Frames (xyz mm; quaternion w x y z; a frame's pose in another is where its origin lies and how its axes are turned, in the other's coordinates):
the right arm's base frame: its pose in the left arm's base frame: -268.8 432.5 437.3 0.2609 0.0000 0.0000 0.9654
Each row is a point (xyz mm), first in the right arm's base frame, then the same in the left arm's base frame.
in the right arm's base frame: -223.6 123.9 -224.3
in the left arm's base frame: -138.0 212.8 213.0
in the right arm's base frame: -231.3 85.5 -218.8
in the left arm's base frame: -112.1 242.1 218.5
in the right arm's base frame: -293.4 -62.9 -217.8
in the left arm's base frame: 16.3 339.0 219.5
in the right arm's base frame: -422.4 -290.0 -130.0
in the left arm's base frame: 242.2 470.3 307.3
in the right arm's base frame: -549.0 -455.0 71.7
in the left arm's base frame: 434.7 549.0 509.0
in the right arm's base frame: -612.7 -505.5 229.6
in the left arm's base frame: 515.1 560.6 666.9
